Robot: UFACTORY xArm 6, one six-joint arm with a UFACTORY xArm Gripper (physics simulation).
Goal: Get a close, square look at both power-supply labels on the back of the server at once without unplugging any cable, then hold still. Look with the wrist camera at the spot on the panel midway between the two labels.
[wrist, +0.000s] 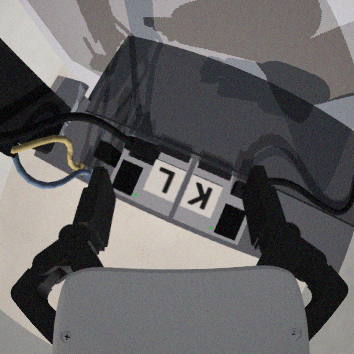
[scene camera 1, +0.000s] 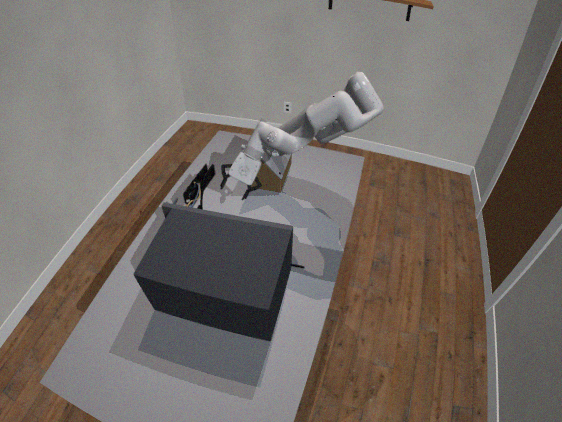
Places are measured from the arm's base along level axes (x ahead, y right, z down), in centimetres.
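Where they show: gripper, fingertip midpoint: (wrist: 178,181) (scene camera 1: 231,194).
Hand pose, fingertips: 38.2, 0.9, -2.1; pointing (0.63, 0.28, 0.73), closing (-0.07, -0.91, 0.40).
Note:
Each offset is from my fingertips to the centre of the thing, as dx, dy, dz. "*": to the spot under its first point. Level surfaces: height alone.
The dark grey server {+25.5, -7.4, +7.8} (scene camera 1: 215,255) (wrist: 190,115) stands on the pale mat. In the wrist view, the white L label {* +13.7, +0.8, +0.4} (wrist: 165,182) and the white K label {* +13.2, -3.8, +0.5} (wrist: 201,196) lie side by side on the back panel, both fully visible, upside down and tilted. The spot midway between them is slightly right of and below the view's centre. A black power cable {* +5.5, +10.4, +2.2} (wrist: 80,116) runs to a plug left of the L. Another black cable {* +9.9, -15.2, +5.9} (wrist: 305,190) reaches a plug right of the K, partly behind a fingertip. My gripper (scene camera 1: 234,192) (wrist: 178,181) is open and empty, off the back panel.
Yellow {* +3.7, +11.6, -1.3} (wrist: 45,142) and blue {* +5.0, +10.6, -4.8} (wrist: 45,185) cables loop left of the panel. A black slatted object {-0.9, +15.3, -0.3} (scene camera 1: 200,182) stands beside the gripper, near the server's back. A brown box (scene camera 1: 272,181) is behind the gripper. The pale mat {dz +19.5} (scene camera 1: 80,370) lies on the wooden floor (scene camera 1: 400,300).

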